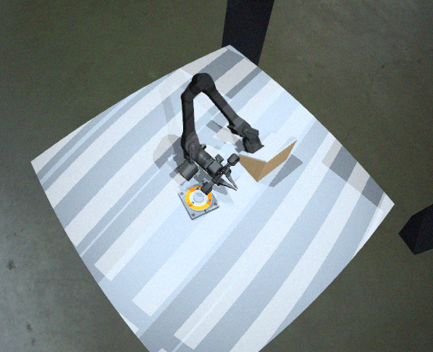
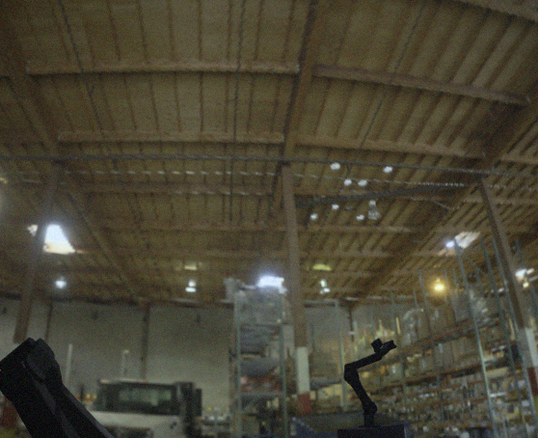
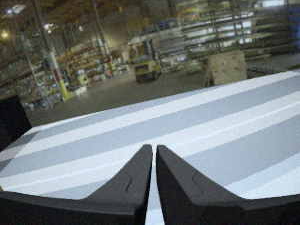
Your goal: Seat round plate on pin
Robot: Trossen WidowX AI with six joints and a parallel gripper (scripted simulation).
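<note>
My gripper tip is now 11 cm short of the square grey base, 8 cm to the left of it and 11 cm above it.
</note>
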